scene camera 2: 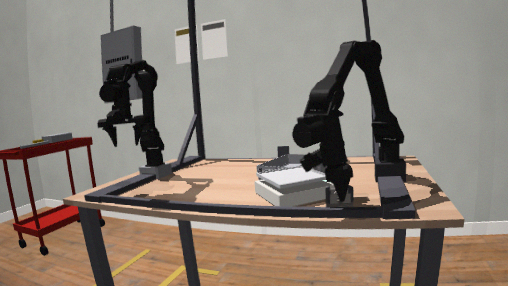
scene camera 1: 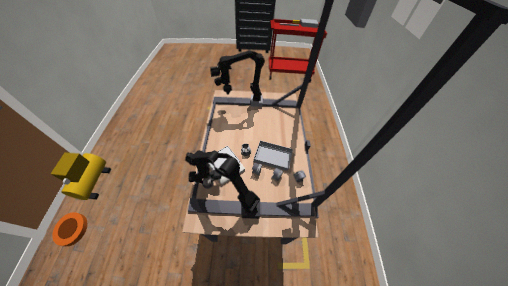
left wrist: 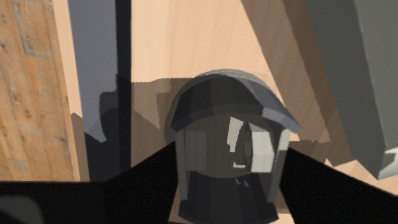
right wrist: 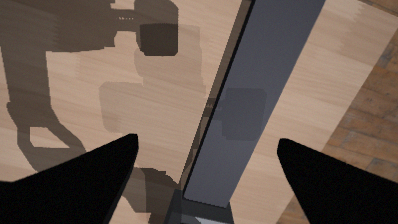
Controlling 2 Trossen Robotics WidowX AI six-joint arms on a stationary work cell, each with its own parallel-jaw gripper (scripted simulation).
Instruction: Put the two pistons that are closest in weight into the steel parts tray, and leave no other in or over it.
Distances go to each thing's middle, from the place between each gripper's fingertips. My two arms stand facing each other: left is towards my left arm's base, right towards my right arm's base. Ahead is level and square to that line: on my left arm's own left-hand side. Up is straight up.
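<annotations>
My left gripper is 80 mm past the scale plate (scene camera 2: 286,177) and 140 mm to the left of it. Counted from my left hand, the white scale (scene camera 2: 296,195) is 20 mm below, 90 mm behind and 130 mm to the right, and the steel parts tray (scene camera 1: 269,154) is 50 mm below, 410 mm behind and 230 mm to the right.
My right hand is 140 mm above the scale plate, 40 mm past it and 560 mm to the right of it. The steel parts tray is 190 mm below my right hand, 370 mm behind it and 480 mm to the left of it. As for the white scale, it is 160 mm below my right hand, 50 mm behind it and 570 mm to the left of it.
</annotations>
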